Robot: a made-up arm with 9 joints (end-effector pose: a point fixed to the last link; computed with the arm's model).
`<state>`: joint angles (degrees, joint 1 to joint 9).
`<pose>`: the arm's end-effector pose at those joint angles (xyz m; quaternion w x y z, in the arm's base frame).
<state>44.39 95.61 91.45 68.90 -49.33 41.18 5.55 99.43 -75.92</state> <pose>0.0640 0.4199 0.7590 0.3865 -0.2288 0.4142 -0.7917</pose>
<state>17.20 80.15 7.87 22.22 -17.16 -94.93 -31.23 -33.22 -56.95</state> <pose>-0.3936 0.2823 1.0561 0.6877 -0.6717 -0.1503 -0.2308</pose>
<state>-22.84 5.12 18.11 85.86 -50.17 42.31 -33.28 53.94 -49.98</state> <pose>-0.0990 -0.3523 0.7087 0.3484 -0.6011 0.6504 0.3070</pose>
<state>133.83 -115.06 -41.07 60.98 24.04 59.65 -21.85 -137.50 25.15</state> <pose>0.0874 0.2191 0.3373 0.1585 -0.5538 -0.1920 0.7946</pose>
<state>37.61 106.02 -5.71 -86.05 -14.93 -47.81 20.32 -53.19 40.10</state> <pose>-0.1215 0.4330 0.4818 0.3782 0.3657 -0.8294 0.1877</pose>
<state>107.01 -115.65 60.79 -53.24 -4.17 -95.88 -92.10 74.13 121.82</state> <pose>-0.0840 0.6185 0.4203 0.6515 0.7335 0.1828 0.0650</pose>
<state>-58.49 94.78 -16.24 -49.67 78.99 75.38 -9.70 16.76 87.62</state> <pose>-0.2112 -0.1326 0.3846 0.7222 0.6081 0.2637 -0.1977</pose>
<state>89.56 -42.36 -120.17 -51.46 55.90 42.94 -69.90 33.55 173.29</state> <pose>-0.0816 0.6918 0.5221 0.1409 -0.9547 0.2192 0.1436</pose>
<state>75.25 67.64 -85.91 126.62 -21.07 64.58 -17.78 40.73 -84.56</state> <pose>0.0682 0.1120 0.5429 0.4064 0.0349 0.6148 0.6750</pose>
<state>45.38 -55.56 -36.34 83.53 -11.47 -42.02 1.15 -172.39 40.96</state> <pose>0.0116 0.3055 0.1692 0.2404 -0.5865 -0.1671 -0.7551</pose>
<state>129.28 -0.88 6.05 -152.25 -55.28 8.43 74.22 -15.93 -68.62</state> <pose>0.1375 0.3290 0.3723 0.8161 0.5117 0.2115 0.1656</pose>
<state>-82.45 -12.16 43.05 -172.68 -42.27 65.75 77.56 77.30 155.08</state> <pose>0.3857 -0.6474 0.1029 0.6627 0.3671 0.6486 -0.0729</pose>
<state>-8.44 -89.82 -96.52 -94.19 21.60 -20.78 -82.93 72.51 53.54</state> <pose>-0.4345 -0.1422 0.2710 0.3397 -0.4029 -0.8129 -0.2479</pose>
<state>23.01 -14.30 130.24 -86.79 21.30 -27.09 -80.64 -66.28 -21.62</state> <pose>-0.2130 -0.1017 0.6705 0.2430 -0.1374 -0.0216 -0.9600</pose>
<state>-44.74 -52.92 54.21 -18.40 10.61 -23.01 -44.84 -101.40 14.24</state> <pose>-0.0502 -0.5129 0.3583 0.4062 0.8923 0.1965 0.0143</pose>
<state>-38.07 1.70 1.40 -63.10 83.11 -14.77 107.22 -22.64 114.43</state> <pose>-0.1902 -0.5443 0.4300 0.1605 -0.4623 0.8535 -0.1790</pose>
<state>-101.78 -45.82 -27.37 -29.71 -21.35 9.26 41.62 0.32 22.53</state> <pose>0.2365 -0.2708 0.4955 0.4586 -0.1216 0.7877 -0.3929</pose>
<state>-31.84 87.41 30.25 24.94 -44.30 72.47 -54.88 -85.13 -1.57</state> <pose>-0.2193 0.1901 0.5152 0.2120 0.3147 0.7003 0.6046</pose>
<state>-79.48 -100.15 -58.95 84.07 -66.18 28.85 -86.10 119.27 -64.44</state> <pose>0.2756 -0.3419 0.3849 0.1476 -0.3007 -0.6530 0.6792</pose>
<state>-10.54 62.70 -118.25 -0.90 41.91 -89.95 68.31 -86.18 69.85</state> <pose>-0.0018 -0.2452 1.0166 0.1542 0.4765 -0.8635 -0.0598</pose>
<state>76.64 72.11 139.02 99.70 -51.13 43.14 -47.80 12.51 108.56</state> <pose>0.1201 0.6143 0.6248 0.0755 0.7123 -0.6363 -0.2864</pose>
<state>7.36 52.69 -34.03 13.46 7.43 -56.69 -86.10 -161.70 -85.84</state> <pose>-0.2247 -0.2699 0.9435 0.2915 0.2419 0.5955 -0.7084</pose>
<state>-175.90 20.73 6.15 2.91 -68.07 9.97 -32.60 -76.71 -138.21</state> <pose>0.4064 0.0378 0.6253 0.1616 0.0165 0.0831 0.9832</pose>
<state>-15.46 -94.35 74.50 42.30 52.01 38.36 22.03 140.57 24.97</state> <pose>-0.3024 -0.0079 0.1246 0.5575 -0.7555 0.3258 0.1105</pose>
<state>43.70 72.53 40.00 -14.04 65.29 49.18 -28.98 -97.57 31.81</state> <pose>-0.0080 0.2947 0.8612 0.9591 -0.1514 0.1340 0.1982</pose>
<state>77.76 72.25 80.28 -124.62 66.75 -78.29 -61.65 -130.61 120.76</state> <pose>-0.0027 0.3794 0.1796 0.7046 -0.2931 0.5525 -0.3354</pose>
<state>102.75 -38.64 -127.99 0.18 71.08 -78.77 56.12 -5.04 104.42</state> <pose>-0.2806 0.4805 0.1332 0.4065 -0.1987 0.7591 0.4680</pose>
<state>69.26 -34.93 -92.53 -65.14 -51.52 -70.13 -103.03 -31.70 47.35</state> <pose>-0.3516 0.6463 0.7508 0.8033 -0.3108 -0.0524 0.5054</pose>
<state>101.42 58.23 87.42 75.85 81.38 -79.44 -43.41 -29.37 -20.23</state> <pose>0.4798 0.5634 0.4494 0.4529 0.0131 0.6779 0.5790</pose>
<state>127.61 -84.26 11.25 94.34 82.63 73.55 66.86 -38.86 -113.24</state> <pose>0.3639 0.0400 0.1284 0.8646 -0.0701 -0.0349 0.4963</pose>
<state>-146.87 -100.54 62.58 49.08 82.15 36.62 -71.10 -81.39 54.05</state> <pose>0.4824 -0.4654 0.2220 0.5838 0.8035 0.0006 -0.1165</pose>
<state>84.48 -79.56 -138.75 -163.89 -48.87 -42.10 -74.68 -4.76 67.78</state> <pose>0.3674 0.7000 0.2193 0.3882 -0.6806 0.3383 -0.5211</pose>
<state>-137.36 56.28 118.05 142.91 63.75 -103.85 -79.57 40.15 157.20</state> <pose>0.4746 -0.2674 0.1396 0.5483 -0.3488 -0.0833 -0.7555</pose>
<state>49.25 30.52 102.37 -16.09 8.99 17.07 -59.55 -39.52 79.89</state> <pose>-0.3233 0.1967 0.8077 0.9858 -0.1635 0.0004 -0.0381</pose>
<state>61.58 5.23 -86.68 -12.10 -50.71 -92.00 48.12 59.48 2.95</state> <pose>-0.1711 0.0940 0.9005 0.4360 0.4275 -0.0100 -0.7919</pose>
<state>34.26 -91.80 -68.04 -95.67 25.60 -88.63 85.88 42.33 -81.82</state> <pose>-0.4734 0.5257 -0.0393 0.5605 -0.6793 -0.3929 0.2647</pose>
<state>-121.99 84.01 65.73 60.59 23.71 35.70 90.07 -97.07 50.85</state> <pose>0.3675 -0.1730 0.9048 0.2779 -0.3367 -0.5584 0.7054</pose>
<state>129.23 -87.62 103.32 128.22 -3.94 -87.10 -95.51 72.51 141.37</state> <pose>0.6900 -0.0046 0.5734 0.0978 -0.0578 -0.9486 -0.2953</pose>
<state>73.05 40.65 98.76 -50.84 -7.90 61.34 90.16 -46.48 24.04</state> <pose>-0.3104 0.0204 0.5674 0.4717 -0.2251 0.8428 0.1284</pose>
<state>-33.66 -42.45 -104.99 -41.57 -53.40 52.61 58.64 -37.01 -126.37</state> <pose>-0.4264 -0.3102 0.1816 0.4953 -0.5543 -0.1822 -0.6436</pose>
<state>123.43 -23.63 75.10 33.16 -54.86 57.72 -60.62 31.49 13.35</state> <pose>0.0528 0.4255 0.7017 0.2523 -0.7849 -0.5553 -0.1092</pose>
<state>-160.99 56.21 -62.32 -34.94 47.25 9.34 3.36 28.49 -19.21</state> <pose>0.4921 -0.0116 0.6726 0.8482 -0.4451 0.1797 -0.2237</pose>
